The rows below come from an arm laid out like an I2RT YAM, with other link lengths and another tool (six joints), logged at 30 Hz.
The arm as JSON. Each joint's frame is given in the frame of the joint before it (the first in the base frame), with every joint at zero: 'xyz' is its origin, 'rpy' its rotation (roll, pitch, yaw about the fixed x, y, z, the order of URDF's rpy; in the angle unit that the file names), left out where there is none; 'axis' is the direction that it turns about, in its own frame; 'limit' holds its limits. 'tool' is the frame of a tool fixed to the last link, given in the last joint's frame.
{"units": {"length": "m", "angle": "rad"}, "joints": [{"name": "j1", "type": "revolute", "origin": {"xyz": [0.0, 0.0, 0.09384], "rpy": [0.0, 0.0, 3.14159]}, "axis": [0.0, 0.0, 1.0], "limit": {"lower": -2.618, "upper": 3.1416}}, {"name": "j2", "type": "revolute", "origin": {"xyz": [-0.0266, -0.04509, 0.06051], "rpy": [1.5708, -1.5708, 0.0]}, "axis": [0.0, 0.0, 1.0], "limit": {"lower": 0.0, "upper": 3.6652}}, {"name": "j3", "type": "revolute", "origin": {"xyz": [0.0, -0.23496, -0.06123], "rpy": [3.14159, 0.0, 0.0]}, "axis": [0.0, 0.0, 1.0], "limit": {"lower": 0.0, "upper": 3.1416}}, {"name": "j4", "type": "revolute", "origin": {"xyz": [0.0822, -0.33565, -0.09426], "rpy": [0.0, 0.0, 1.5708]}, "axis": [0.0, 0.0, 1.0], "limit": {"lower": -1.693, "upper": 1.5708}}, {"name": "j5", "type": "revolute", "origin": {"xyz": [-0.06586, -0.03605, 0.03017], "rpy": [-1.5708, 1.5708, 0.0]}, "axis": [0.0, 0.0, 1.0], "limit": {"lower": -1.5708, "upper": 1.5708}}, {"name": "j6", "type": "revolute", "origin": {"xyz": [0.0, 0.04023, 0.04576], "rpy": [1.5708, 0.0, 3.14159]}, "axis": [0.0, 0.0, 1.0], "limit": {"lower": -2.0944, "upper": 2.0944}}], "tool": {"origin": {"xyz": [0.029, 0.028, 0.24], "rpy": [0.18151, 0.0, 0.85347]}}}
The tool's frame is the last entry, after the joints.
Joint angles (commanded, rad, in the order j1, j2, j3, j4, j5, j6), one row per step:
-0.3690 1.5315 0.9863 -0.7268 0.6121 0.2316
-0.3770 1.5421 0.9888 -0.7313 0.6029 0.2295
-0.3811 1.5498 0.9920 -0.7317 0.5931 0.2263
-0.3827 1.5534 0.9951 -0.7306 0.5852 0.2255
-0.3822 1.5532 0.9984 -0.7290 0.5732 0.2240
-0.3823 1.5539 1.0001 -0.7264 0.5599 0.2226
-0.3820 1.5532 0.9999 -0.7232 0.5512 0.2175
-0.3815 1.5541 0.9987 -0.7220 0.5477 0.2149
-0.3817 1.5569 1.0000 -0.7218 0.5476 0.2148
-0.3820 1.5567 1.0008 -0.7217 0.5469 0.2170
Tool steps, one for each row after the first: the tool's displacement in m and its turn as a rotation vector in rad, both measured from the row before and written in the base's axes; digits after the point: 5 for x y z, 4 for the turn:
-0.00273 -0.00018 -0.00460 0.0128 0.0098 -0.0037
0.00011 0.00046 -0.00320 0.0105 0.0030 0.0012
0.00148 0.00059 -0.00143 0.0068 -0.0029 0.0012
0.00334 0.00170 -0.00059 0.0088 -0.0081 0.0051
0.00291 0.00196 -0.00164 0.0105 -0.0073 0.0048
0.00212 0.00124 -0.00095 0.0062 -0.0036 0.0070
0.00033 0.00086 -0.00122 0.0034 0.0011 0.0036
0.00007 -0.00009 -0.00055 0.0006 0.0012 -0.0001
0.00036 -0.00003 0.00021 0.0003 -0.0025 -0.0019

